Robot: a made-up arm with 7 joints.
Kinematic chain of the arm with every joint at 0, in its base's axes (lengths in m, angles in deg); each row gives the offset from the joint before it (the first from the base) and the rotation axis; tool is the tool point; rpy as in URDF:
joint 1: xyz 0 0 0.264 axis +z
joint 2: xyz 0 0 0 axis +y
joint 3: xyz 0 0 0.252 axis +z
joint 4: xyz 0.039 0 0 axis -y
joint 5: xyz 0.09 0 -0.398 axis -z
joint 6: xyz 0 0 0 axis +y
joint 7: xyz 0.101 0 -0.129 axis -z
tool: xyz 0 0 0 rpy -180 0 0
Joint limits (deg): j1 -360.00..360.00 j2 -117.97..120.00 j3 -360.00..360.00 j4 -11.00..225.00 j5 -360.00..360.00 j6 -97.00..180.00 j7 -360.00..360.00
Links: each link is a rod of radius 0.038 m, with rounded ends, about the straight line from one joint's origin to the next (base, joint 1, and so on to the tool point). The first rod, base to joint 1, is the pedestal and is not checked.
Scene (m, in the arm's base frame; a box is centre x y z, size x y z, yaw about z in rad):
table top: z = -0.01
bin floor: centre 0.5 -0.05 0 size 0.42 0.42 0.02 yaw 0.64
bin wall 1: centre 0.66 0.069 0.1 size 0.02 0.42 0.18 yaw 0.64
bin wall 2: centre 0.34 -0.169 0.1 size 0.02 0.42 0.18 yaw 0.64
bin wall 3: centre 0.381 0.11 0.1 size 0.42 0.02 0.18 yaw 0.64
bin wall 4: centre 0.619 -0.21 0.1 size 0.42 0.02 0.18 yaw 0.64
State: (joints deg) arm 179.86 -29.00 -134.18 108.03 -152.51 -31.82 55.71
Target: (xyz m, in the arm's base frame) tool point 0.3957 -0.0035 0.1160
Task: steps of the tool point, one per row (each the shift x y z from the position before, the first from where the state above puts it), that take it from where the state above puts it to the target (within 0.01 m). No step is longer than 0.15 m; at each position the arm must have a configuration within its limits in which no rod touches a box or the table.
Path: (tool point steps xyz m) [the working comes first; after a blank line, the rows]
Joints at the target: 155.07 -34.47 -161.79 75.29 -167.14 -49.56 55.71
Straight joint move there: touches bin wall 3.

1: 0.0308 -0.1274 -0.0693
2: -0.0073 -0.1416 -0.0455
3: -0.0490 -0.1311 -0.0220
4: 0.0088 -0.0036 -0.0878
5: -0.0088 0.0036 -0.0888

